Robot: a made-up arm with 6 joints.
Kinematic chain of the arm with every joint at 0, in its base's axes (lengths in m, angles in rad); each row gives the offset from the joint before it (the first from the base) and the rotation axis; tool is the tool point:
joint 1: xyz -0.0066 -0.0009 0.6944 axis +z
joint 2: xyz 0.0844 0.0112 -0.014 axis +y
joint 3: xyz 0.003 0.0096 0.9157 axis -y
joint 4: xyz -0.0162 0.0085 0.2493 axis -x
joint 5: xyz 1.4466 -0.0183 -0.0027 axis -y
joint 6: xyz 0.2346 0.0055 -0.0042 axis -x
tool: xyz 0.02 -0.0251 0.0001
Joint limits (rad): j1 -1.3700..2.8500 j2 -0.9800..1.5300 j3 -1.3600..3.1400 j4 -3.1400..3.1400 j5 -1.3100..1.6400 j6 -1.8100..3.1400
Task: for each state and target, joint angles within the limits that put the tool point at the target. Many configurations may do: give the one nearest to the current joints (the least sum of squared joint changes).
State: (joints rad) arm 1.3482 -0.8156 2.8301 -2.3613 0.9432 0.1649
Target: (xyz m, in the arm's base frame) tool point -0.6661 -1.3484 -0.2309
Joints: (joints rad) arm 1.0868 -0.9800 3.1321 -2.3566 0.5995 0.1316
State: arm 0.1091 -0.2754 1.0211 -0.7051 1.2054 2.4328
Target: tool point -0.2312 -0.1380 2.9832
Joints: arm 0.0217 -0.4827 0.7131 -0.7182 1.5341 2.4082
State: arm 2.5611 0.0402 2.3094 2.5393 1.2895 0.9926
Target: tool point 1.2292 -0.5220 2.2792
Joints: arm 2.8500 -0.1200 2.5184 2.7677 1.3035 1.0137
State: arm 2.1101 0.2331 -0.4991 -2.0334 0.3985 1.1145
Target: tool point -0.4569 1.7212 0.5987
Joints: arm 1.8607 0.3495 -0.3579 -2.0129 0.3890 1.1181
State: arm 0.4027 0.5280 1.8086 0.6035 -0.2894 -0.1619
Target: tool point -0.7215 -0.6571 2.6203
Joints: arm 0.6822 0.2732 2.6153 0.6508 -0.3415 -0.1645
